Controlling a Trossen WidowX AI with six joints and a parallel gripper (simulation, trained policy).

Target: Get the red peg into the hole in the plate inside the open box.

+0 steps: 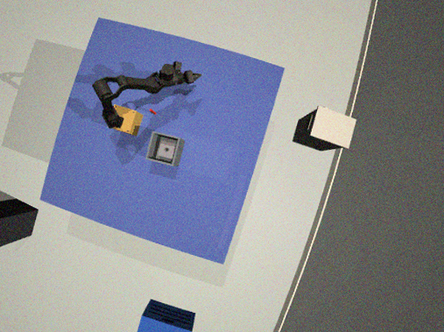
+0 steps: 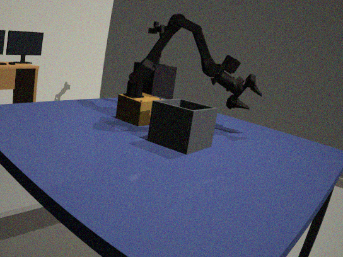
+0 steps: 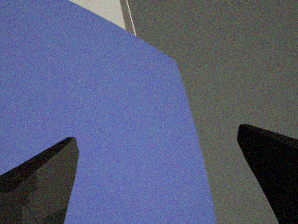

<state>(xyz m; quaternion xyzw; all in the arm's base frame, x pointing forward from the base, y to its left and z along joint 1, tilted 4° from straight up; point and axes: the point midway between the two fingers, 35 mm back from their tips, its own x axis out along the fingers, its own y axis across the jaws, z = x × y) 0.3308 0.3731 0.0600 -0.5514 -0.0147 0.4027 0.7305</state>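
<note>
The red peg is 26 cm to the right of my gripper tip, 20 cm behind it and 11 cm below it. Round my gripper tip: plate 44 cm to the right, 10 cm below, 3 cm behind.
</note>
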